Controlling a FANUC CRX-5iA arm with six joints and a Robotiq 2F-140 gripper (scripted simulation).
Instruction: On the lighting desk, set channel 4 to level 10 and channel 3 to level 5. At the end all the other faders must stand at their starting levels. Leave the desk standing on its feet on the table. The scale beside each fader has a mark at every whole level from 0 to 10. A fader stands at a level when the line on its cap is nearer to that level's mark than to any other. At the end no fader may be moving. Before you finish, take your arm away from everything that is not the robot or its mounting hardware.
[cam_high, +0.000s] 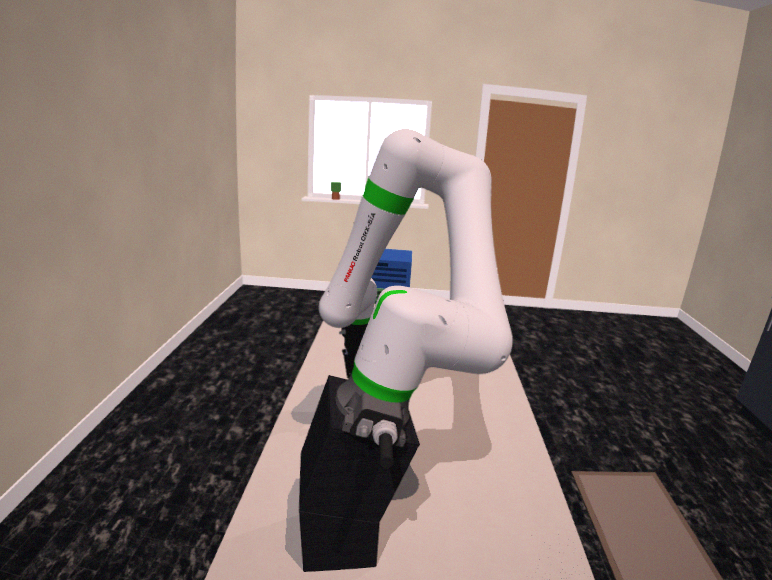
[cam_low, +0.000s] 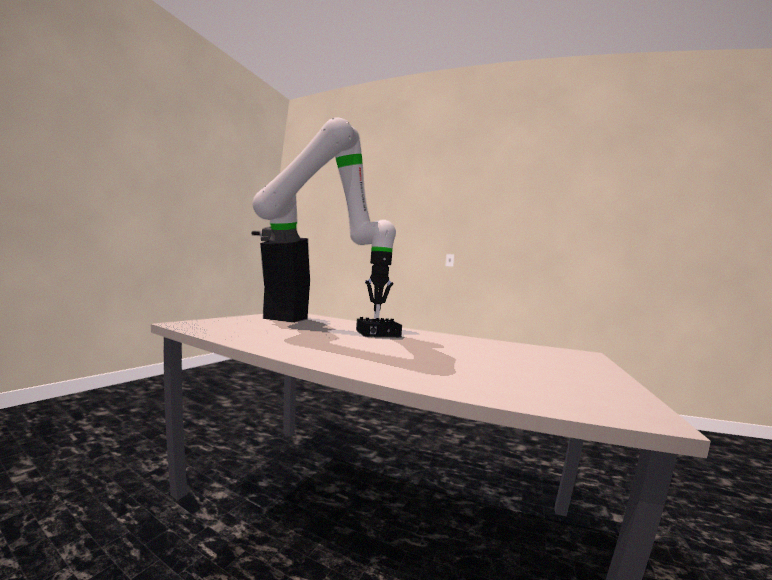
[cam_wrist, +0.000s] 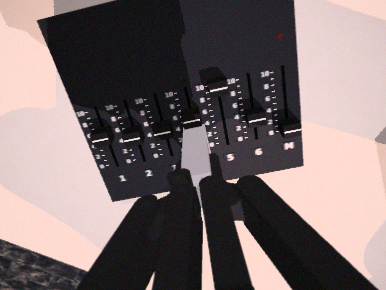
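Right now my hand is 30 mm short of the channel 3 fader cap and 30 mm above it. The rest, counted from my hand: channel 5 fader cap 40 mm to the right, 30 mm below, 10 mm ahead; then channel 4 fader cap 30 mm below, 20 mm to the right, 10 mm ahead; then channel 6 fader cap 30 mm to the right, 30 mm below, 30 mm behind.
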